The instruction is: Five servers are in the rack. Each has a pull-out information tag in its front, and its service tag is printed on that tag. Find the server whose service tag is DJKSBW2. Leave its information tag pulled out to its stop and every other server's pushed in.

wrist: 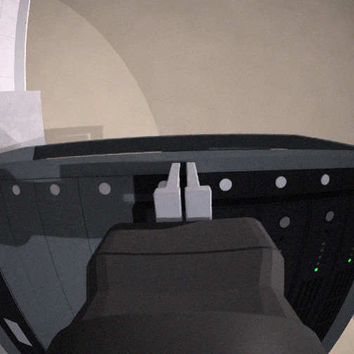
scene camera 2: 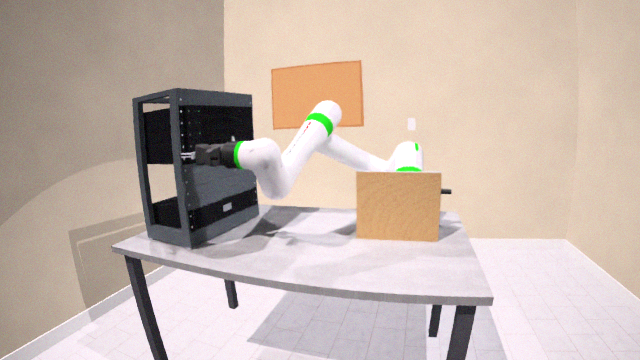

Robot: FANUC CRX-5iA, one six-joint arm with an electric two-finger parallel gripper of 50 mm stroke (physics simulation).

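Pixels of known places: gripper, fingertip midpoint: (scene camera 2: 182, 155); arm's base at its link origin: (scene camera 2: 408, 193).
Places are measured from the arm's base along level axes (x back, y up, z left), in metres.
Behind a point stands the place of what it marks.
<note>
The dark grey rack (scene camera 2: 175, 120) {x -0.818, y 0.335, z 0.355 m} stands upright at the table's left end. Black server fronts (scene camera 2: 220, 117) {x -0.761, y 0.340, z 0.127 m} (wrist: 305, 237) fill its upper part; small green lights show on some at the right in the wrist view. My gripper (scene camera 2: 183, 156) {x -0.804, y 0.204, z 0.344 m} (wrist: 183, 177) is shut, its pale fingers together at the rack's side post, about halfway up the rack. A narrow dark strip shows between the fingers; no information tag can be made out there. No service tag can be read, and the gripper body hides part of the fronts.
Grey blank panels (wrist: 45, 215) lie left of the fingers in the wrist view. A black unit with a white label (scene camera 2: 227, 206) {x -0.773, y -0.052, z 0.106 m} (wrist: 17, 331) sits low in the rack. A wooden board (scene camera 2: 398, 206) {x -0.040, y -0.028, z 0.103 m} stands on the grey table (scene camera 2: 310, 267) {x -0.315, y -0.167, z 0.377 m}, before the arm's base.
</note>
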